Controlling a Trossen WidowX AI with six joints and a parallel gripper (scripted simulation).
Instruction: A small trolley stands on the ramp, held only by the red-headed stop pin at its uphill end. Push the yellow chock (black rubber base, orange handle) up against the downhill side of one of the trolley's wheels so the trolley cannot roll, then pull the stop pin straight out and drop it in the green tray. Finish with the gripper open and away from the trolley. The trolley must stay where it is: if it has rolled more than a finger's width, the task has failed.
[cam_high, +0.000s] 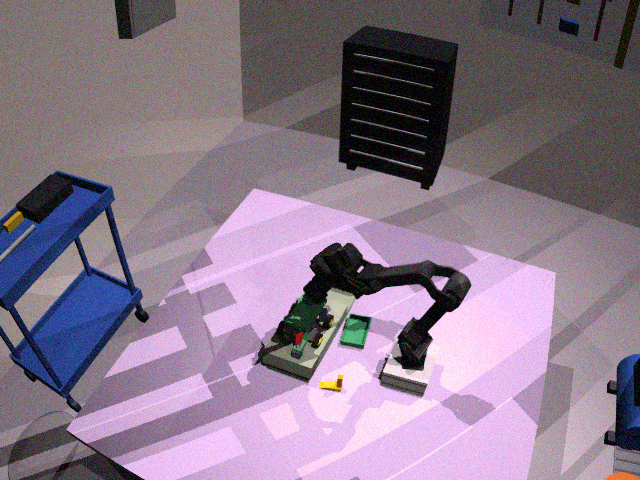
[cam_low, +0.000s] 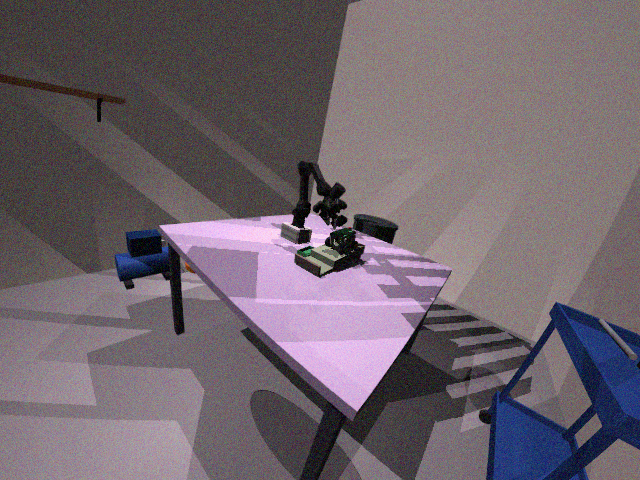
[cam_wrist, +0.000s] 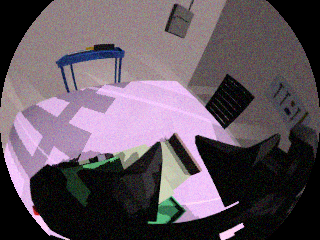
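The red-headed stop pin lies 2 cm ahead of my gripper tip, 23 cm to the left of it and 7 cm below it. The rest, counted from my gripper tip: green-topped trolley 2 cm ahead, 14 cm to the left, 9 cm below; then grey ramp block 2 cm ahead, 13 cm to the left, 15 cm below; then green tray 12 cm behind, 6 cm to the left, 21 cm below.
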